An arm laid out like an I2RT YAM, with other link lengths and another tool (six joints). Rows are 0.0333 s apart.
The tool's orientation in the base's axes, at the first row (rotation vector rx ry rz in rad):
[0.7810, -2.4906, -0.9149]
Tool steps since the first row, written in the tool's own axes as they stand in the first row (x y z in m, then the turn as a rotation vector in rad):
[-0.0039, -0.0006, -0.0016, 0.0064, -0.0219, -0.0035]
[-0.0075, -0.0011, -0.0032, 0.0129, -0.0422, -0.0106]
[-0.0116, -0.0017, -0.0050, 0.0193, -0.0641, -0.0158]
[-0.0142, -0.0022, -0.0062, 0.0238, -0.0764, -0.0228]
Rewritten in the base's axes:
[0.0041, 0.0013, 0.0002, 0.0049, -0.0195, -0.0114]
[0.0079, 0.0024, 0.0004, 0.0110, -0.0397, -0.0191]
[0.0122, 0.0037, 0.0007, 0.0168, -0.0600, -0.0292]
[0.0150, 0.0044, 0.0008, 0.0214, -0.0738, -0.0319]

